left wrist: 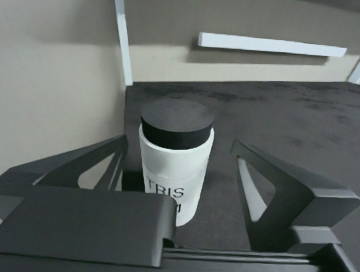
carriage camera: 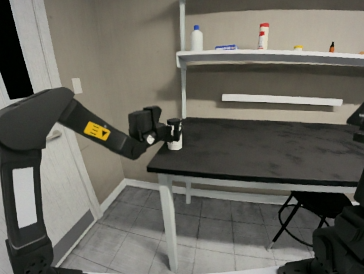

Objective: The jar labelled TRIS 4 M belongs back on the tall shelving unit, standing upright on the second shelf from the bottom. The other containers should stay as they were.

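Frame: origin at the left arm's base, x ahead, y left, z up, level; centimetres.
Seen in the pictures: left gripper, fingertip midpoint: [left wrist: 179, 142] [carriage camera: 173, 126].
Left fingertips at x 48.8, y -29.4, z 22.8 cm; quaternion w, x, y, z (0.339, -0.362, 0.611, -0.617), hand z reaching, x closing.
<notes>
A point is followed by its place in that frame.
The white jar [carriage camera: 175, 144] {x 46.4, y -30.1, z 14.9 cm} [left wrist: 176, 162] {x 46.7, y -28.1, z 22.8 cm} with a black cap, its label reading TRIS in the left wrist view, stands upright near the left end of the black table [carriage camera: 260, 150] {x 43.0, y -68.5, z 12.1 cm} [left wrist: 290, 120] {x 57.0, y -71.6, z 12.1 cm}. My left gripper [carriage camera: 174, 130] {x 48.8, y -29.4, z 22.8 cm} [left wrist: 179, 142] {x 48.8, y -29.4, z 22.8 cm} is open around the jar, one finger on each side, with a visible gap to the right finger in the left wrist view. The jar's lower left part is hidden behind the gripper body. My right gripper [carriage camera: 356, 129] shows in part at the right edge, away from the jar, its fingers apart. No tall free-standing shelving unit shows.
A white shelf [carriage camera: 280, 57] {x 75.5, y -93.1, z 55.9 cm} above the table holds a blue-capped white bottle [carriage camera: 197, 39] {x 86.7, y -44.5, z 66.6 cm}, a blue box [carriage camera: 226, 47] {x 79.3, y -60.6, z 60.6 cm}, a red-capped container [carriage camera: 263, 37] {x 80.7, y -83.8, z 67.5 cm} and small bottles. A white bar [carriage camera: 282, 100] {x 87.7, y -108.7, z 28.7 cm} [left wrist: 270, 45] {x 89.9, y -99.0, z 29.3 cm} is on the wall. A black stool [carriage camera: 320, 204] {x 38.4, y -113.1, z -23.4 cm} stands below the table.
</notes>
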